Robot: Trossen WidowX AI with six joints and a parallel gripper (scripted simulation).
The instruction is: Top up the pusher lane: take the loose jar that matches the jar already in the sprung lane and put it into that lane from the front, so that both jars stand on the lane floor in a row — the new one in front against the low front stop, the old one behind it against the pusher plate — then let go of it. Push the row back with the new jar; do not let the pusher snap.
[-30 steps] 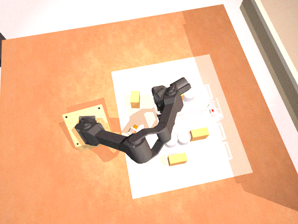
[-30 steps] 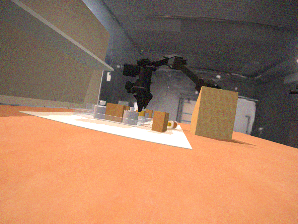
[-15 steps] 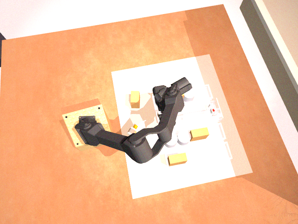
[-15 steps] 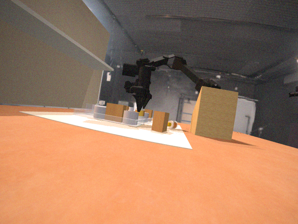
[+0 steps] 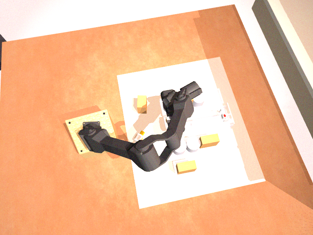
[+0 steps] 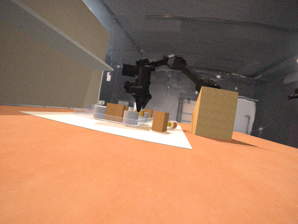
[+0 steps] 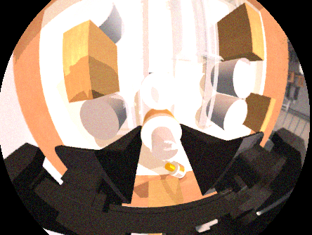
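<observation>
Now: gripper tip 120 mm past the orange-brown block, 90 mm to the right of it and 20 mm above it. The rest, counted from my gripper tip: red dot 230 mm ahead, 20 mm to the right, 20 mm above; clear sprung lane 150 mm ahead, 10 mm to the right, 30 mm below.
</observation>
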